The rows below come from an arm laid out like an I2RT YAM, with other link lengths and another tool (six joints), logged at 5 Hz.
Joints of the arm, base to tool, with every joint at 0 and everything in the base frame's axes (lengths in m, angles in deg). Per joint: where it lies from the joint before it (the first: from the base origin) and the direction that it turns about. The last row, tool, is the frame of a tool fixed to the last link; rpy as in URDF.
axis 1: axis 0 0 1 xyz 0 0 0.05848
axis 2: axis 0 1 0 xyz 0.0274 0.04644 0.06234
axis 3: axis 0 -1 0 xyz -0.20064 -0.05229 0
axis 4: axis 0 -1 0 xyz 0.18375 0.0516 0.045
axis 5: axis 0 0 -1 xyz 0.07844 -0.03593 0.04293
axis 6: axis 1 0 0 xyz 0.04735 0 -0.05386
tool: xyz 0.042 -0.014 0.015 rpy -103 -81.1 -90
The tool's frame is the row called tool.
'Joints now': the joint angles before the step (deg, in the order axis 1, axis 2, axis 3, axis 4, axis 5, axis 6). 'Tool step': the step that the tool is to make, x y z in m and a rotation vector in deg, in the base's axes. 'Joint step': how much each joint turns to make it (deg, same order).
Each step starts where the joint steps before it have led.
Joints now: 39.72 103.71 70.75 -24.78 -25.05 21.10
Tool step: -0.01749 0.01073 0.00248 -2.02 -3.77 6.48
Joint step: 3.69 -1.40 -0.88 -1.05 1.93 -4.92
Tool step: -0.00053 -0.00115 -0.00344 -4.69 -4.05 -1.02
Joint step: 1.68 0.17 -0.18 -0.36 6.69 -0.98
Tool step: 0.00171 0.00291 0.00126 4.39 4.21 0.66
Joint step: -1.49 0.70 0.72 0.52 -6.31 1.40
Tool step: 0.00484 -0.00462 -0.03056 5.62 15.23 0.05
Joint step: -4.83 7.73 1.14 0.25 -14.85 2.90
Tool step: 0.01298 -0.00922 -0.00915 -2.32 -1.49 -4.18
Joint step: -1.68 1.25 -0.71 2.48 3.55 1.33
